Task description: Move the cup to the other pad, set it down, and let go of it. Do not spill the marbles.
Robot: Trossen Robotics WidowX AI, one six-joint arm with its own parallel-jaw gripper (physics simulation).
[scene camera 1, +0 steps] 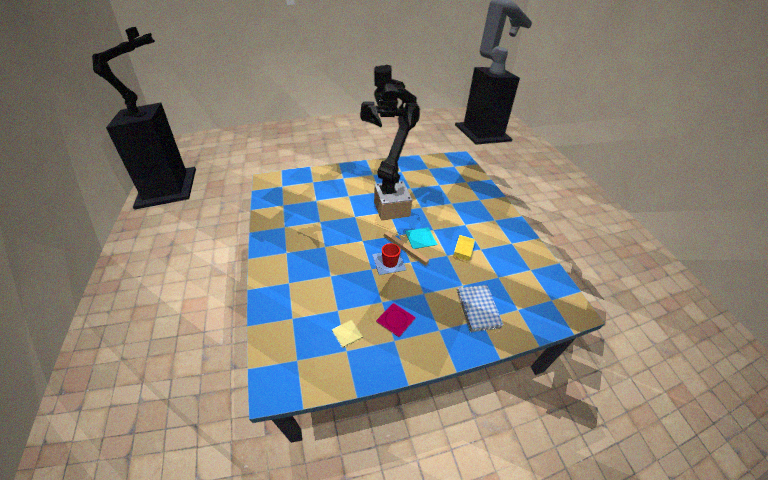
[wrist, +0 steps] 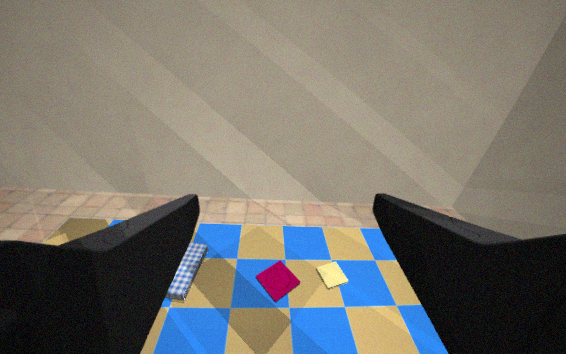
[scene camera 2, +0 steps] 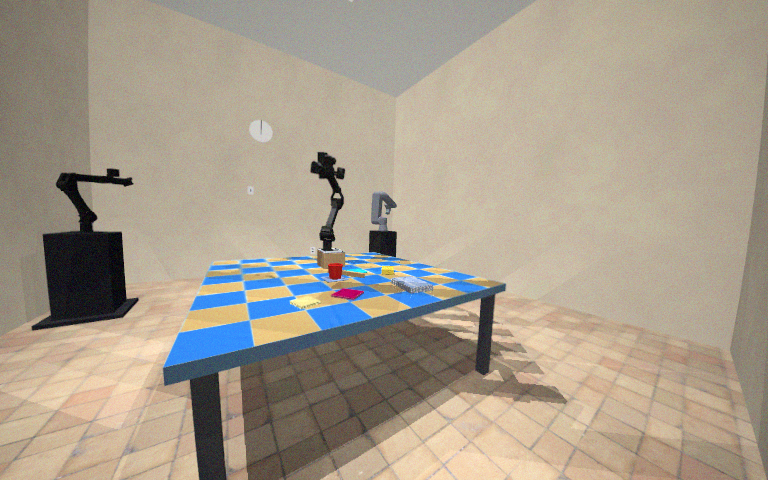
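Note:
A red cup stands upright on a pale grey-blue pad in front of the arm's base. The marbles cannot be made out inside it. A crimson pad with a faint circle lies flat nearer the front table edge, with nothing on it. My gripper is open and empty, high above the table and far from the cup. The cup does not show in the wrist view.
A wooden stick lies close beside the cup's pad. A cyan square, a yellow block, a checked cloth-like slab and a pale yellow square lie on the chequered table.

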